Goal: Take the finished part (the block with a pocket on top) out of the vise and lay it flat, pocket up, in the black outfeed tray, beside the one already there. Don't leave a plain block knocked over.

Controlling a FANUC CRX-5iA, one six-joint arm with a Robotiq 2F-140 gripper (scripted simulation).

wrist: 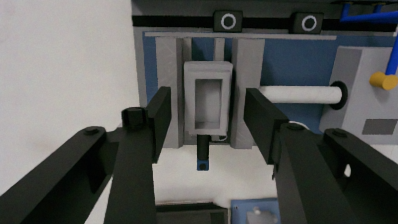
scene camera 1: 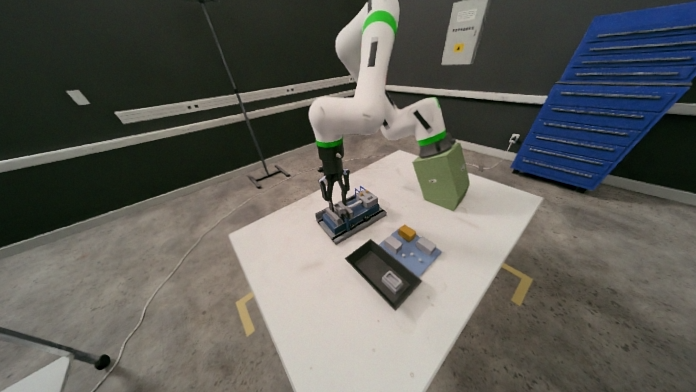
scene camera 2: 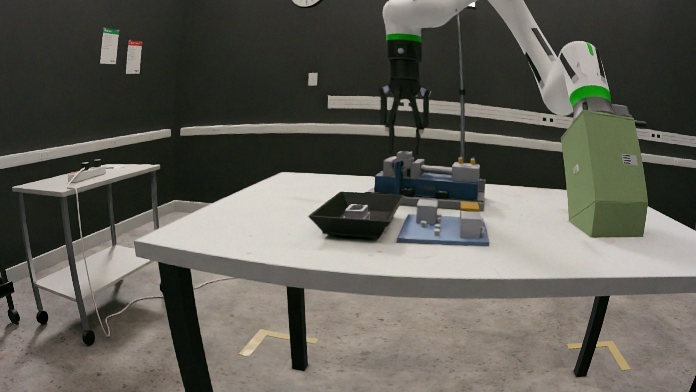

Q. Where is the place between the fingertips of the gripper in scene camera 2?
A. At 404, 154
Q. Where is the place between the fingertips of the gripper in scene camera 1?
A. At 338, 207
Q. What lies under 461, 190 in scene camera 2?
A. A blue vise.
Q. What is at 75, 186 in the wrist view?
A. The gripper.
